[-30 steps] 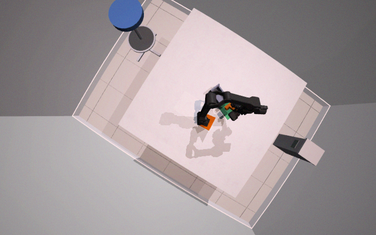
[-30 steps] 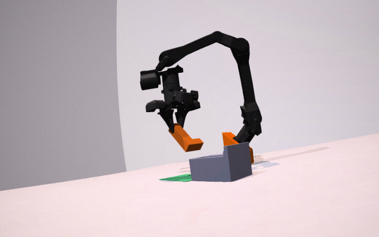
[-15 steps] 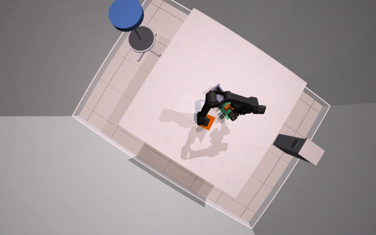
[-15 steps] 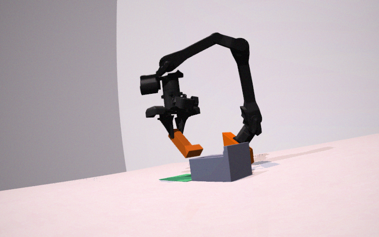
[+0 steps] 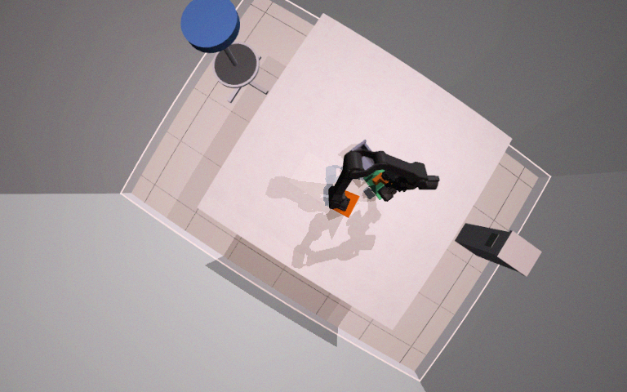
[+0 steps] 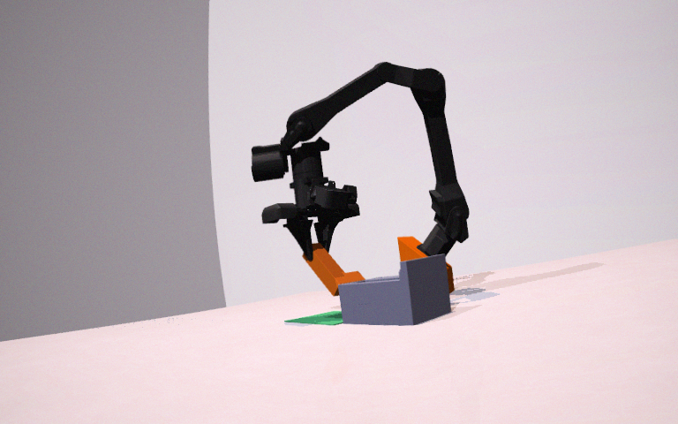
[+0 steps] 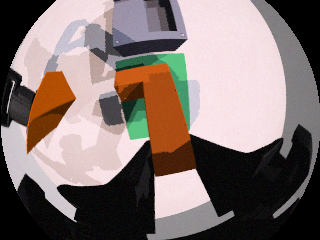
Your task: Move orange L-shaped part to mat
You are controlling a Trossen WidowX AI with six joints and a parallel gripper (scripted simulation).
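My gripper tip is 1 cm short of the green mat, 2 cm to the right of it and 12 cm above it. Round my gripper tip: orange L-shaped part: 4 cm to the left, 3 cm below.
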